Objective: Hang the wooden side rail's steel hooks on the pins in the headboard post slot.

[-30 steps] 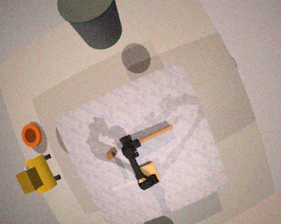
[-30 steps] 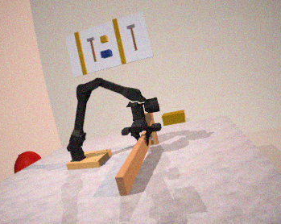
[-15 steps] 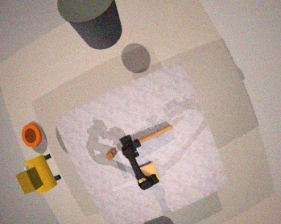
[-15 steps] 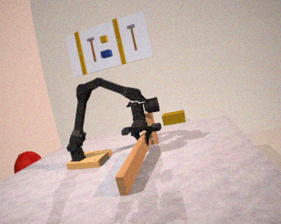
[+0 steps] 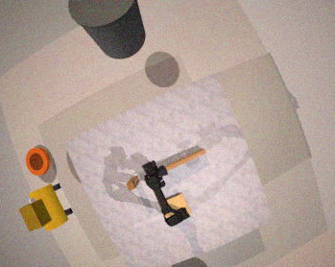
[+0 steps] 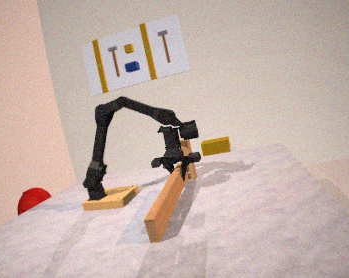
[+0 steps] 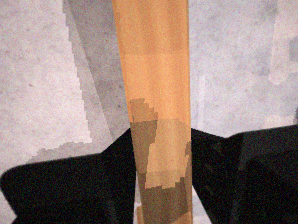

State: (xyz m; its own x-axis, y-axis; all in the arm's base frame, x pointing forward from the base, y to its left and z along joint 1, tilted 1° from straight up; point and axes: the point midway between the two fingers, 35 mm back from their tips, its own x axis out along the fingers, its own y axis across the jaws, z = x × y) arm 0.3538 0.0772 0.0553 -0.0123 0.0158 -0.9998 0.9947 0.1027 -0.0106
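Now: the wooden headboard post 170 mm to the left of my gripper tip, 40 mm above it and 10 mm behind it.
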